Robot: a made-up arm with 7 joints. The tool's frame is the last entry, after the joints. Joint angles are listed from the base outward. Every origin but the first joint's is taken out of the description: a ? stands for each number. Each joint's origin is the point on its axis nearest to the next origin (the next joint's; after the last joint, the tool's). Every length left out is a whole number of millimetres.
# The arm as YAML. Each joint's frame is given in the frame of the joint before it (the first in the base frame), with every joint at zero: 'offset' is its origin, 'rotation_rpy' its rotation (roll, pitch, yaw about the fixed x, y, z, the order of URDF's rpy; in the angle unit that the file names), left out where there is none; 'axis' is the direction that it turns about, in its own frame. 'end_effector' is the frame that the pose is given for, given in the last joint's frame.
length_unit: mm
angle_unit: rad
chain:
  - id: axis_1
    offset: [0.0, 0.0, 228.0]
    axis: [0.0, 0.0, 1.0]
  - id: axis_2
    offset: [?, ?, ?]
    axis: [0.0, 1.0, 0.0]
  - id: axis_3
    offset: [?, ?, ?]
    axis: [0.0, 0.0, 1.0]
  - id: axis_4
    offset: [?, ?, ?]
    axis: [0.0, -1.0, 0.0]
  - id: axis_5
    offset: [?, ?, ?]
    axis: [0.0, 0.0, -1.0]
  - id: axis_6
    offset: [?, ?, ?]
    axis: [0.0, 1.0, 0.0]
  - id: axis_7
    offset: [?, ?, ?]
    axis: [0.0, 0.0, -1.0]
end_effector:
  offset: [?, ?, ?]
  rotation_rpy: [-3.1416, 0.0, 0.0]
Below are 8 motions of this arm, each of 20 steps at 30 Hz.
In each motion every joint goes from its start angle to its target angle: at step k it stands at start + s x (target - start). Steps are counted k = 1, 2, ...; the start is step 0. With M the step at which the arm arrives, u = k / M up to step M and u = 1 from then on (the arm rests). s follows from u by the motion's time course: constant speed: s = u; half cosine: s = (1 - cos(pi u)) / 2; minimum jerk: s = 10 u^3 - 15 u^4 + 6 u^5.
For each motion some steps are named. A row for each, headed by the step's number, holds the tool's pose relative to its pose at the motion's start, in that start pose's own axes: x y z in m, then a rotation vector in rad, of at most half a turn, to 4 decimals.
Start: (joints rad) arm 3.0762 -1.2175 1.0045 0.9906 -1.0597 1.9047 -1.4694
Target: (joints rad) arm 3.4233 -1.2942 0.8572 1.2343 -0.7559 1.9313 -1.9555
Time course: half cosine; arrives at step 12
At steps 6, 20:
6: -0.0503 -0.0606 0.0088 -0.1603 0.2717 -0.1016
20: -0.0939 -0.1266 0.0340 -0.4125 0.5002 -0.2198

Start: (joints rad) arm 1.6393 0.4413 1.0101 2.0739 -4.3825 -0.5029 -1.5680
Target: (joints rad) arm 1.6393 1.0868 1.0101 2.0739 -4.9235 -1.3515 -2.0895
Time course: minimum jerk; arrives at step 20
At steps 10, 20:
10: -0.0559 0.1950 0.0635 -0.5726 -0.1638 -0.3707
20: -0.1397 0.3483 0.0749 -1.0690 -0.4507 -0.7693

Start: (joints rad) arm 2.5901 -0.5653 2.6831 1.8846 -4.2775 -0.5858 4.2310
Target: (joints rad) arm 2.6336 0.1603 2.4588 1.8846 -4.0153 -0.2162 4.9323
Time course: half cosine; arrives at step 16
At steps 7, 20:
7: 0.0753 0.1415 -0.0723 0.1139 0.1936 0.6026
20: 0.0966 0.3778 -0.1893 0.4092 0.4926 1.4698

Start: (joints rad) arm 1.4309 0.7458 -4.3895 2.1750 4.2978 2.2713 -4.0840
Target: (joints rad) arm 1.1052 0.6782 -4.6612 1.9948 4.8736 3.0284 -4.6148
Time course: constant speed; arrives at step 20
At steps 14, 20:
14: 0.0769 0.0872 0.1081 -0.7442 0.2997 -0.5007
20: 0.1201 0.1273 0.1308 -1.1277 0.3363 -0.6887

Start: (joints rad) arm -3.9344 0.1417 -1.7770 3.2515 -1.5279 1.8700 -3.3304
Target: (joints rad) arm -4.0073 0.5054 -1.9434 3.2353 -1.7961 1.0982 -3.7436
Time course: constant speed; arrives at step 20
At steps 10, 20:
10: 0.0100 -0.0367 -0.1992 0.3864 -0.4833 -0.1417
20: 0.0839 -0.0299 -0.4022 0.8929 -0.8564 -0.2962

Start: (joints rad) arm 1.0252 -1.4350 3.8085 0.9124 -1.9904 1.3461 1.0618
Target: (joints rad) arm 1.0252 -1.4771 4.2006 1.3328 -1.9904 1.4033 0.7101
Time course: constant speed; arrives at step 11
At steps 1, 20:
1: 0.0201 0.0108 -0.0074 -0.0075 0.0287 0.0071
20: 0.1737 0.1530 -0.1142 -0.0536 0.2598 0.1171

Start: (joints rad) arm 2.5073 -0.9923 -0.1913 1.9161 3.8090 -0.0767 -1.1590
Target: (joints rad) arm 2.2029 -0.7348 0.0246 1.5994 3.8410 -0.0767 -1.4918
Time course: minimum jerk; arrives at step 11
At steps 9, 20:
9: 0.2109 0.2212 0.0227 -0.3614 0.4024 -0.4956
20: 0.2228 0.2282 0.0207 -0.3792 0.4220 -0.5166

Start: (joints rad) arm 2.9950 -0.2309 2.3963 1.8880 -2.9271 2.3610 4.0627
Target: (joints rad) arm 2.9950 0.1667 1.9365 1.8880 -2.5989 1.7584 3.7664
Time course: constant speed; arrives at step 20
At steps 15, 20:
15: 0.2265 0.1563 0.1599 -0.1948 0.0029 -0.6822
20: 0.3257 0.1828 0.2046 -0.2951 0.0441 -0.8905

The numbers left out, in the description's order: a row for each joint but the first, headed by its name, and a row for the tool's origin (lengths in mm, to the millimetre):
axis_2: 0.0 0.0 0.0
axis_3: 0.0 0.0 407.0
axis_4: 56.0 0.0 0.0
axis_5: 73.0 0.0 -323.0
axis_6: 0.0 0.0 0.0
axis_7: 94.0 0.0 -119.0
tool: 0.0 0.0 0.0

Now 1 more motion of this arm.
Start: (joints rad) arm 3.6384 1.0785 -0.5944 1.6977 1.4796 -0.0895 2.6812
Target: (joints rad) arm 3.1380 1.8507 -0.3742 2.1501 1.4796 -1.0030 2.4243
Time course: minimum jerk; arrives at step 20
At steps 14, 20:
14: 0.1625 -0.2805 0.1567 0.6681 -0.3388 -0.2968
20: 0.2111 -0.3406 0.1594 0.8074 -0.3691 -0.3523

